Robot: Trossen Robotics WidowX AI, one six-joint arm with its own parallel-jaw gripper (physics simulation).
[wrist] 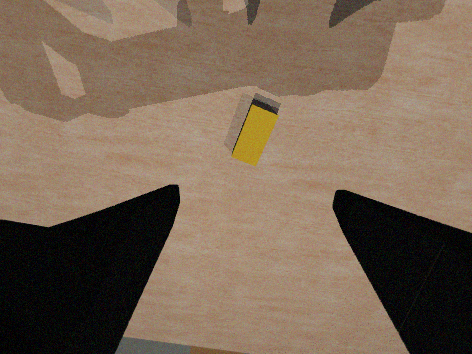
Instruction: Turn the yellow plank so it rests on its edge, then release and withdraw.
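The yellow plank [255, 135] lies on the wooden table top, a little above the middle of the wrist view. Its long side runs from upper right to lower left, and a dark side face shows along its far end and its left side. My gripper [256, 195] is open and empty, with its two black fingers wide apart. The plank shows beyond the fingertips, between their lines and apart from both. How high the fingertips are above the table is hard to tell.
The wooden table top [240, 260] spreads under the gripper. A large arm shadow falls across the top of the view, just beyond the plank. The table's near edge shows at the bottom left, with a grey surface and a brown strip below it.
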